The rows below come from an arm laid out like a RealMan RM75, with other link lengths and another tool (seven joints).
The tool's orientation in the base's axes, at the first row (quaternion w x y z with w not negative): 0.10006, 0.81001, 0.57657, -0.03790
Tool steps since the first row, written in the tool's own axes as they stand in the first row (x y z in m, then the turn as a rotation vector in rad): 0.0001, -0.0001, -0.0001, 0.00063, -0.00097, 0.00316; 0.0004, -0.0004, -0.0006, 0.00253, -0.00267, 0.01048; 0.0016, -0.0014, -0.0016, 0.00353, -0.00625, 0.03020; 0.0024, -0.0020, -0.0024, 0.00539, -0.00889, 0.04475; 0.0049, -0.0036, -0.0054, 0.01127, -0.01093, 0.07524; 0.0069, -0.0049, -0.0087, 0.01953, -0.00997, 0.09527
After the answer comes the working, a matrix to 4 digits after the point.
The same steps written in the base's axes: -0.0001, 0.0001, 0.0001, -0.00053, 0.00024, -0.00331; -0.0003, 0.0006, 0.0005, -0.00111, 0.00103, -0.01100; -0.0009, 0.0023, 0.0011, -0.00308, -0.00098, -0.03087; -0.0012, 0.0033, 0.0017, -0.00416, -0.00141, -0.04573; -0.0021, 0.0068, 0.0040, -0.00249, -0.00160, -0.07680; -0.0028, 0.0097, 0.0067, 0.00224, 0.00163, -0.09772
The tool's axes in the first row as the columns of a matrix, in the base's axes (rounded; the answer above uses it unrounded):
0.3323, 0.9416, 0.0540
0.9265, -0.3151, -0.2058
-0.1768, 0.1184, -0.9771

